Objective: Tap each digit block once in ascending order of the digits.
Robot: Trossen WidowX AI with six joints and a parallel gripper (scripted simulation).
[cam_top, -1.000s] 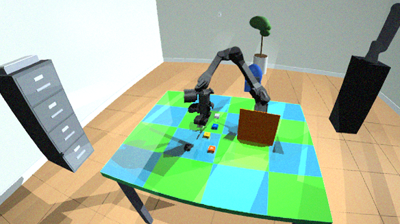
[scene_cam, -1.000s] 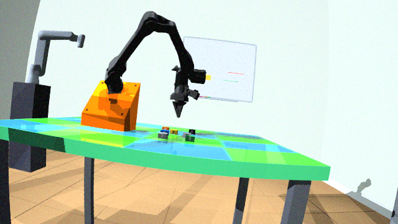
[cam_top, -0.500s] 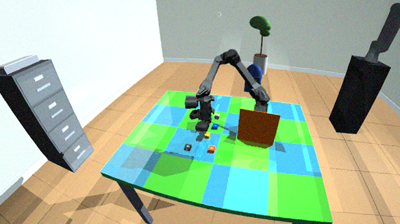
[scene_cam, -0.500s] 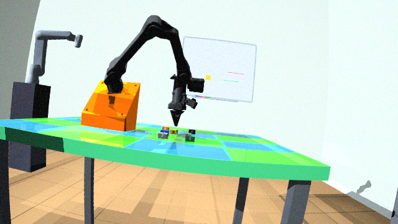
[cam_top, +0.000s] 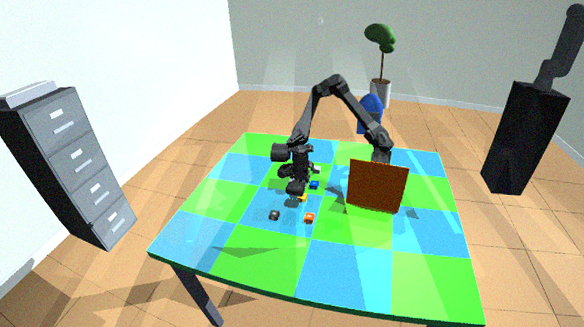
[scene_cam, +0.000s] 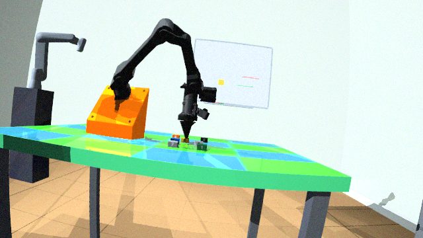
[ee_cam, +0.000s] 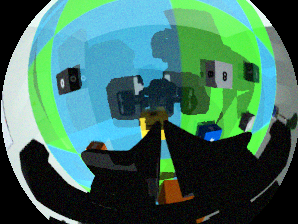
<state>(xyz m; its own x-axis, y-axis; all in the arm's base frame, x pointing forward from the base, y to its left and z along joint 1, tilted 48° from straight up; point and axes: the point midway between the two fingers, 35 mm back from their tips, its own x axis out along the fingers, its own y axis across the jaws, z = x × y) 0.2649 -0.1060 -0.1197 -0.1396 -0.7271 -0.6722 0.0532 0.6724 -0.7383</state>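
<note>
The yellow block is 1 cm to the left of my gripper tip, 1 cm below it and 1 cm behind it. The rest, counted from my gripper tip: orange block 11 cm to the left, 5 cm behind, 1 cm below; then blue block 8 cm to the right, 4 cm behind, 1 cm below; then black block 12 cm to the left, 7 cm ahead, 1 cm below.
</note>
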